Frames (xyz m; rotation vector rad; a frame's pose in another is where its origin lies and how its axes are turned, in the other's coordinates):
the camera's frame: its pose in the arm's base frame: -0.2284 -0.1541 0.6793 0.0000 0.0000 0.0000
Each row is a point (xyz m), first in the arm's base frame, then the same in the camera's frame.
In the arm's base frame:
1: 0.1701 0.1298 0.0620
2: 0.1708 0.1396 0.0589
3: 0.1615 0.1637 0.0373
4: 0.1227 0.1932 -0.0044
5: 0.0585 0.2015 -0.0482
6: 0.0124 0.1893 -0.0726
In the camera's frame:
1: 0.3985 0.2839 -0.6173
2: 0.3992 0.2937 -0.6204
3: 0.3899 0.3178 -0.6420
4: 0.3511 0.3473 -0.6837
5: 0.2869 0.3556 -0.7275
6: 0.2408 0.3434 -0.7519

